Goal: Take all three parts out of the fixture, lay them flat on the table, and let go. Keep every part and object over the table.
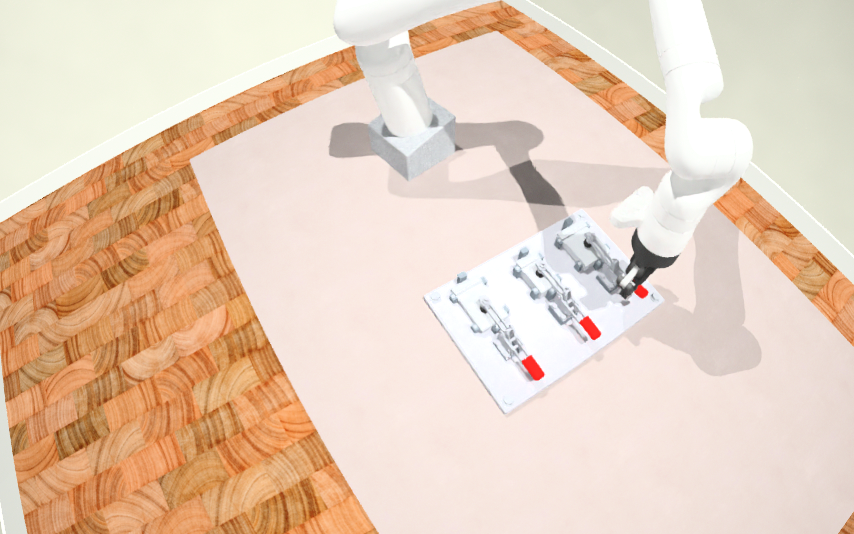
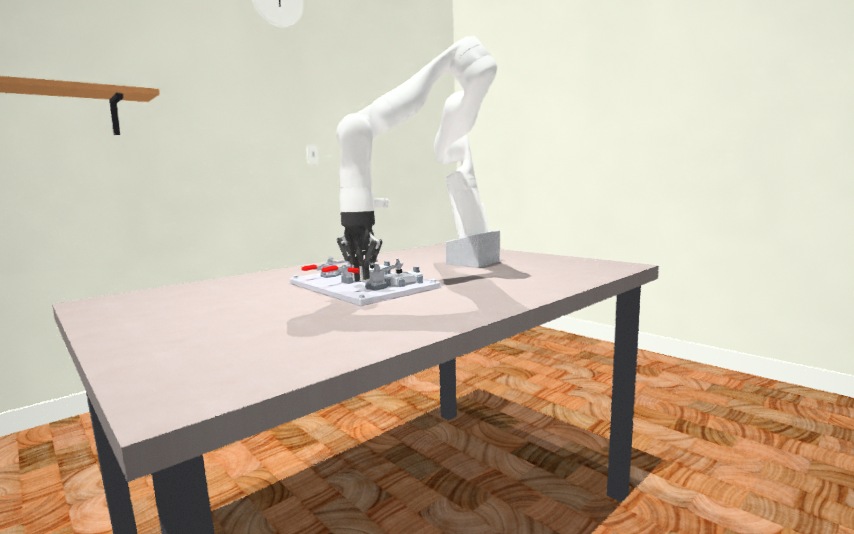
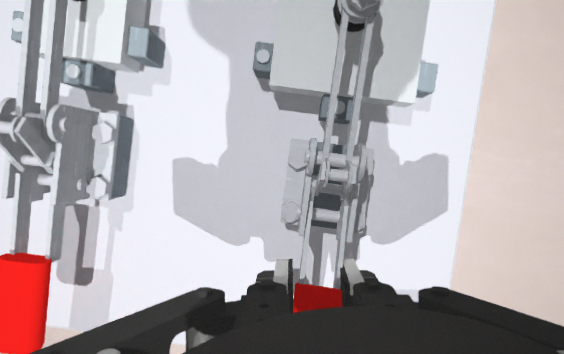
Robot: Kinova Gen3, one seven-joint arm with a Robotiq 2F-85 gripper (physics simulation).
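Pixels of known places: gripper, fingertip midpoint: [image 1: 628, 291] [image 2: 361, 281] [image 3: 314, 282]; arm's base, origin of the base link: [image 1: 409, 118] [image 2: 473, 235].
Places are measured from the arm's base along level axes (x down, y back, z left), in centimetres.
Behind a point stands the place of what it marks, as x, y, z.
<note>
The white fixture plate [image 1: 472, 352] @(7.1, -45.0, -11.5) [image 2: 327, 287] @(7.1, -53.3, 6.8) [image 3: 190, 125] @(7.1, -43.8, 9.2) lies on the table with three toggle clamps. Three flat grey parts sit between its dark stops: the right part [image 1: 574, 251] @(5.0, -38.2, 12.6) [image 3: 300, 60] @(5.0, -40.4, 13.7), the middle part [image 1: 532, 280] @(4.6, -39.6, 2.6) [image 3: 102, 35] @(4.5, -41.1, 5.8) and the left part [image 1: 469, 308] @(5.5, -38.8, -8.6). Each clamp's arm reaches over its part, with a black tip above it. My gripper [image 1: 626, 290] @(4.8, -49.2, 16.2) [image 2: 361, 277] @(4.8, -49.2, 16.2) [image 3: 314, 282] @(4.8, -49.2, 16.2) points down and is shut on the red handle [image 1: 641, 290] @(1.5, -51.1, 16.2) [image 2: 353, 270] @(1.9, -51.5, 17.2) [image 3: 318, 298] @(2.1, -48.9, 16.1) of the right clamp. The fingers hide some of this handle.
The middle clamp's red handle [image 1: 590, 327] @(2.5, -51.8, 5.2) [image 3: 24, 305] @(2.5, -51.6, 5.8) and the left clamp's red handle [image 1: 533, 367] @(3.5, -52.6, -5.7) lie low near the plate's front edge. The robot's grey base block [image 1: 412, 151] @(1.2, -7.5, -3.0) [image 2: 473, 249] @(3.2, -5.4, 6.0) stands behind the fixture on the table [image 1: 302, 220] @(8.6, -6.7, -26.3) [image 2: 207, 352] @(8.6, -86.0, 31.9).
</note>
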